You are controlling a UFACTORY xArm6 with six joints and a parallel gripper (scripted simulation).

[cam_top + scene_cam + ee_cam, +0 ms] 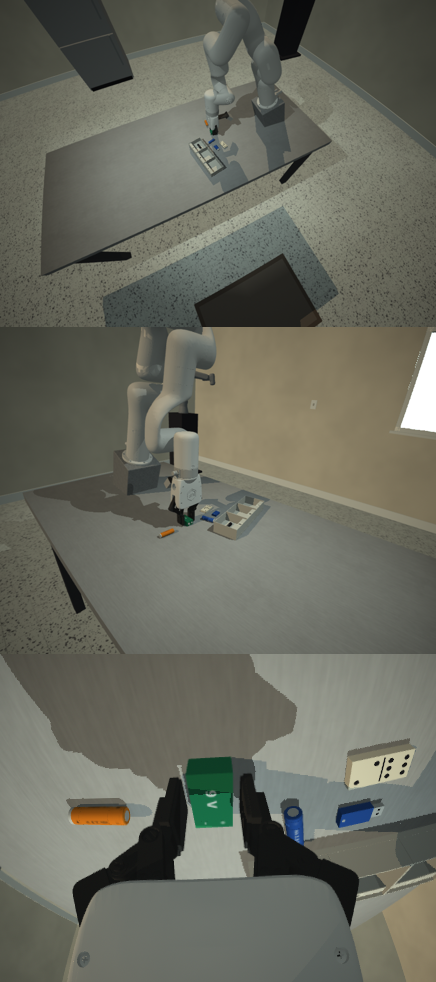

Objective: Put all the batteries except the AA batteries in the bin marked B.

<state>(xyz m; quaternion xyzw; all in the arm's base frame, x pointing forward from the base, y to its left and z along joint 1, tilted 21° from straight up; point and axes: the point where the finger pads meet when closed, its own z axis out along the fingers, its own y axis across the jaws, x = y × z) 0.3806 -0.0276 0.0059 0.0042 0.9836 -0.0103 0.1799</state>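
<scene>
Right now my hand is 1 cm short of the green block battery and 2 cm above it. From my hand the other things lie so: orange cylindrical battery (1 cm ahead, 9 cm to the right, 2 cm below); cream domino (2 cm behind, 12 cm to the left, 2 cm below); blue cylindrical battery (5 cm ahead, 7 cm to the left, 2 cm below).
</scene>
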